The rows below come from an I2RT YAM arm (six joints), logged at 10 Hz.
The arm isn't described. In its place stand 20 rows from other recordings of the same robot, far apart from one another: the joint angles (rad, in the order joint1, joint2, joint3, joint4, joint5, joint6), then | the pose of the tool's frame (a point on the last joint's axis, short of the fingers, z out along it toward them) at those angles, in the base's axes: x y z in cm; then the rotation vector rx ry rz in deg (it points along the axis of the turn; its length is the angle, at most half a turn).
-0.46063 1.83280 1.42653 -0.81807 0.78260 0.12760 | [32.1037, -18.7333, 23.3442, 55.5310, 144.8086, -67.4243]
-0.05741 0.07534 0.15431 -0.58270 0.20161 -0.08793 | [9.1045, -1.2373, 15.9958, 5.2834, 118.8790, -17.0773]
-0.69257 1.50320 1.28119 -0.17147 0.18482 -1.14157 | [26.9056, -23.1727, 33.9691, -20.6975, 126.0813, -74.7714]
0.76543 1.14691 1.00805 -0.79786 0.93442 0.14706 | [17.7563, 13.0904, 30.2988, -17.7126, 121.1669, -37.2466]
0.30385 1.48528 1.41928 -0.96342 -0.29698 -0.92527 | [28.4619, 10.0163, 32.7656, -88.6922, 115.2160, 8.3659]
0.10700 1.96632 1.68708 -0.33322 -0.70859 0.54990 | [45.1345, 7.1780, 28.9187, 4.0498, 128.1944, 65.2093]
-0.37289 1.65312 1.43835 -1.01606 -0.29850 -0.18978 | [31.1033, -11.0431, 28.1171, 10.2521, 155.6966, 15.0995]
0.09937 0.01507 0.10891 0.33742 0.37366 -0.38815 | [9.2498, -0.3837, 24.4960, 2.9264, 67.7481, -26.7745]
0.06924 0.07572 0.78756 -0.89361 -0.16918 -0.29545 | [0.9920, 0.6697, 31.9222, -25.0836, 97.0778, -0.9761]
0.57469 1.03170 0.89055 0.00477 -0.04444 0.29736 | [20.3963, 13.3972, 35.0099, -15.8284, 99.3161, 39.0623]
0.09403 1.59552 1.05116 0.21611 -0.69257 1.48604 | [35.9430, 5.6730, 26.9181, 54.5758, 114.9583, 93.9450]
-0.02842 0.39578 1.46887 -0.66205 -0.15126 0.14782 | [-5.9074, 0.7046, 50.2830, -1.8085, 66.8299, 11.0729]
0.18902 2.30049 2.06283 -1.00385 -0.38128 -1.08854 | [47.1757, 10.3737, 20.9622, -95.1526, 119.8984, 15.5374]
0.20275 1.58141 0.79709 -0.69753 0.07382 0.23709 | [24.3780, 4.7435, 13.7835, 3.2742, 174.0162, -4.5825]
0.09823 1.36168 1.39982 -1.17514 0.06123 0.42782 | [25.2757, 2.2720, 34.1661, 26.4682, 152.7778, 4.2986]
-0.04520 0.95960 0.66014 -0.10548 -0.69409 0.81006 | [21.4276, 1.3105, 27.4828, 22.7709, 116.1930, 66.9864]
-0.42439 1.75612 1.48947 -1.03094 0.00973 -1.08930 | [31.9145, -14.4585, 26.0769, -54.7925, 159.0391, -16.4715]
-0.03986 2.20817 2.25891 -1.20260 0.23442 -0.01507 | [46.2235, -2.6710, 29.8784, 5.8125, 155.2515, -19.1877]
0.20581 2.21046 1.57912 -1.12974 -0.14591 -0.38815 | [38.0827, 8.4792, 12.1886, 48.4329, -162.2984, -13.7982]
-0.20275 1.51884 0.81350 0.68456 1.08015 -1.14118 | [30.9553, -9.5693, 26.2111, 6.8714, 111.1541, -103.6123]
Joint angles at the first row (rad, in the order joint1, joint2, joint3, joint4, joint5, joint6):
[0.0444, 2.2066, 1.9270, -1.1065, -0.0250, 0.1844]
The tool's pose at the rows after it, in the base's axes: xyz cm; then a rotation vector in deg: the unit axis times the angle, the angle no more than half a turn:
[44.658, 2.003, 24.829, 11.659, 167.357, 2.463]
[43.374, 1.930, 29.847, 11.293, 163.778, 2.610]
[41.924, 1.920, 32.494, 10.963, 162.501, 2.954]
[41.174, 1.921, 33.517, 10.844, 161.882, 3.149]
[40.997, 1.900, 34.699, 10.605, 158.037, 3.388]
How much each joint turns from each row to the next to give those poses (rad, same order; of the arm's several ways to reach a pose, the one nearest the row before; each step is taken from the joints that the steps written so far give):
[0.0000, -0.0186, 0.1263, -0.1144, 0.0202, -0.0003]
[0.0001, -0.0539, 0.1102, -0.1014, 0.0046, -0.0019]
[0.0011, -0.0472, 0.0333, -0.0577, -0.0019, -0.0016]
[0.0007, -0.0268, 0.0006, -0.0163, -0.0011, 0.0000]
[0.0001, -0.0263, 0.0001, 0.0407, 0.0038, -0.0003]

